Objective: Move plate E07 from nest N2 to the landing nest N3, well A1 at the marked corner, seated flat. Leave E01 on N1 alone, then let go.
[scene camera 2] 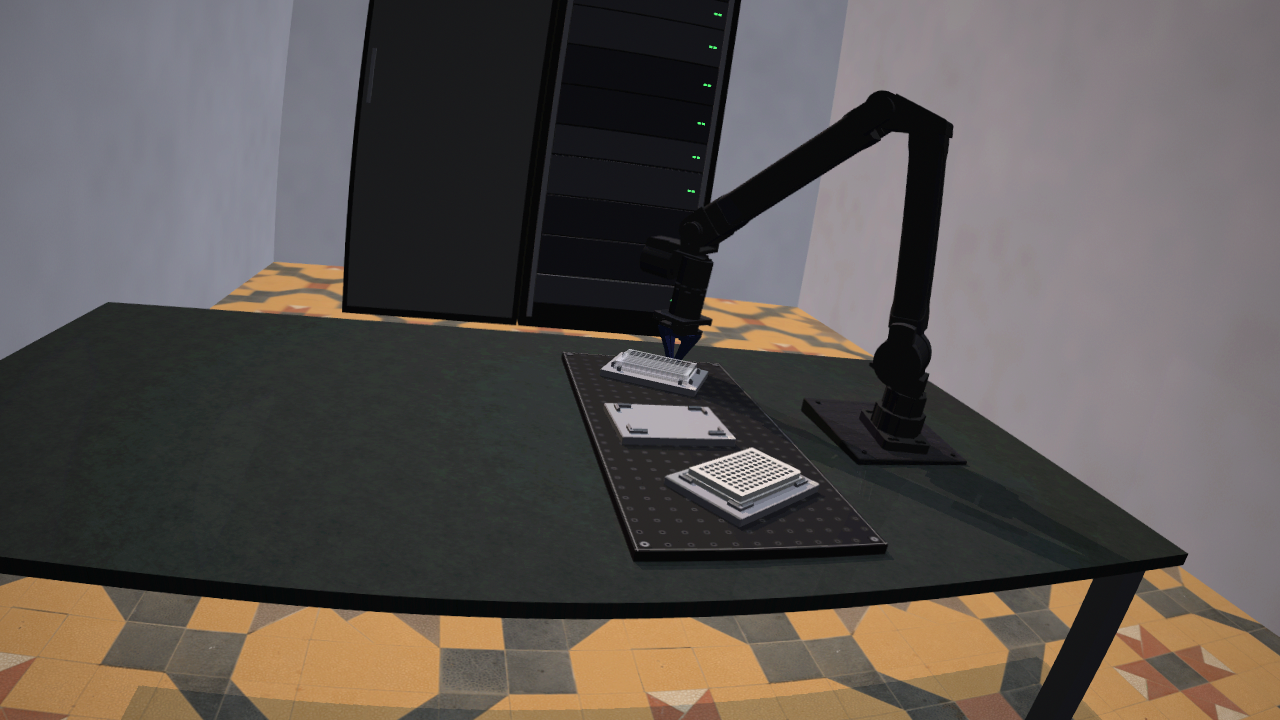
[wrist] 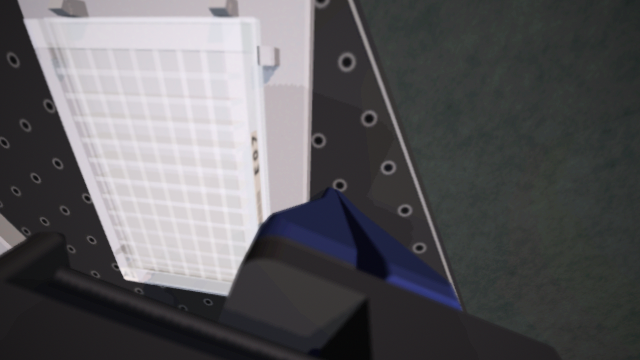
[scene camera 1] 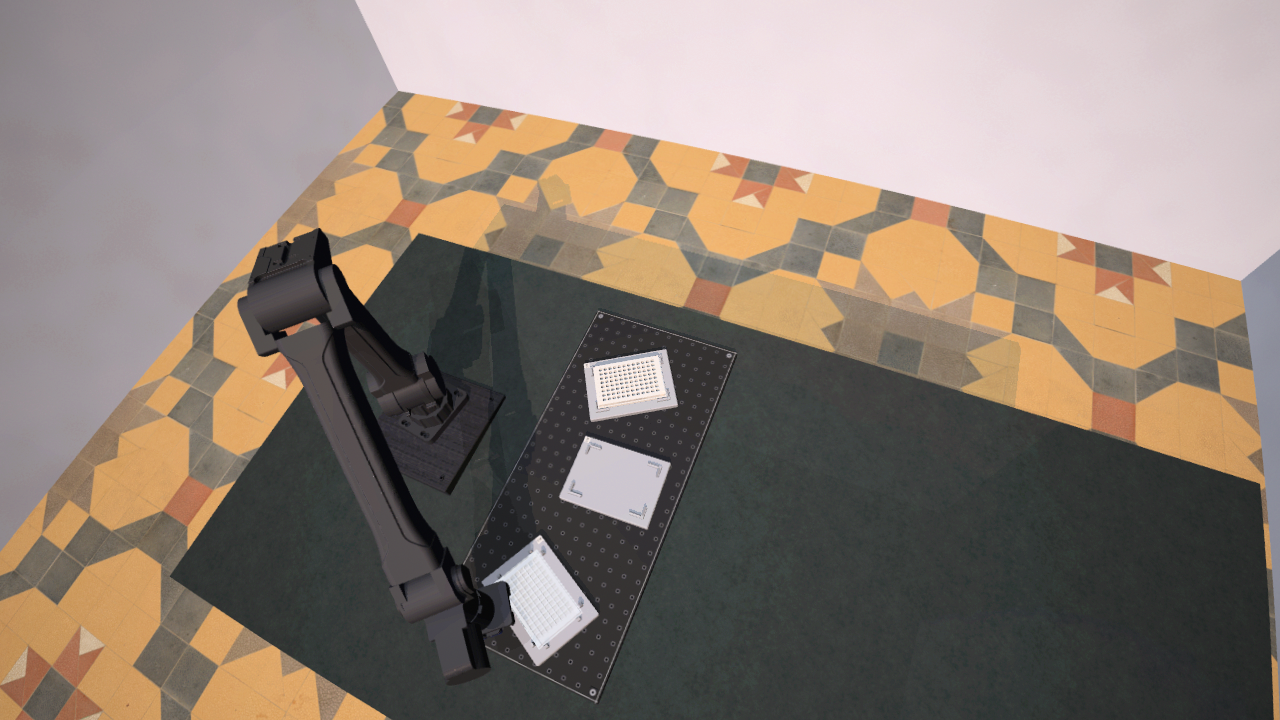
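Plate E07 (scene camera 1: 543, 600) (scene camera 2: 655, 367) (wrist: 168, 155), a clear white well plate, sits on nest N2 (scene camera 1: 539, 655) (wrist: 285, 135) at the near end of the black breadboard (scene camera 1: 695, 403) (scene camera 2: 656, 503). Its label shows on the side rim in the wrist view. My gripper (scene camera 1: 503, 600) (scene camera 2: 677, 345) (wrist: 328, 198) is shut, with its blue fingers pressed together on nothing. It hangs just beside the plate's long side, over the nest's edge. Nest N3 (scene camera 1: 616, 480) (scene camera 2: 667, 422) is bare in the middle of the board. Plate E01 (scene camera 1: 630, 382) (scene camera 2: 745, 472) sits on nest N1 at the other end.
The arm's base plate (scene camera 1: 439, 442) (scene camera 2: 880, 442) is bolted to the dark table (scene camera 1: 857, 503) beside the breadboard. A tall black server rack (scene camera 2: 532, 155) stands behind the table. The floor is tiled.
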